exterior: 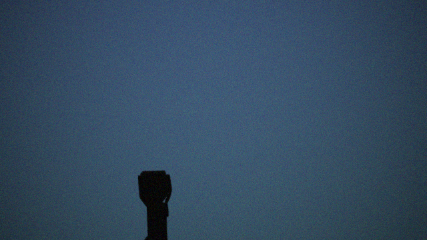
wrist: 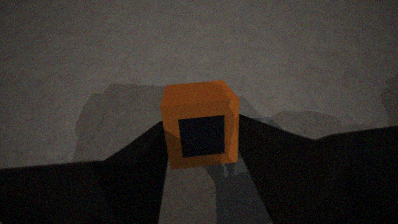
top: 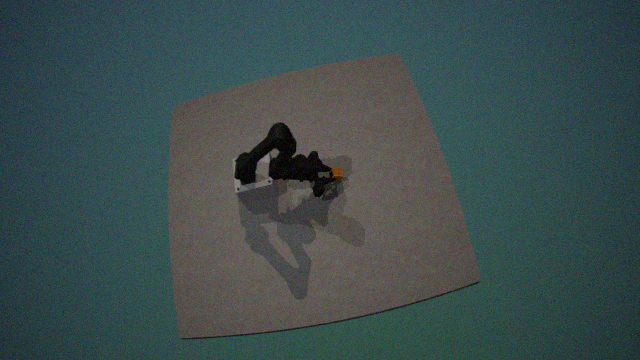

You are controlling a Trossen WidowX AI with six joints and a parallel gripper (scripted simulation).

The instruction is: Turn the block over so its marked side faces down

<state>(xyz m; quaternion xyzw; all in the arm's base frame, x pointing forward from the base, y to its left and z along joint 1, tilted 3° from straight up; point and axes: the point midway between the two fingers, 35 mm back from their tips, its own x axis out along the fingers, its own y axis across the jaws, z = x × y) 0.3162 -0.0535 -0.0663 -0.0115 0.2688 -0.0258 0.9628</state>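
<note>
Right now the block is 10 mm behind my gripper tip.
</note>
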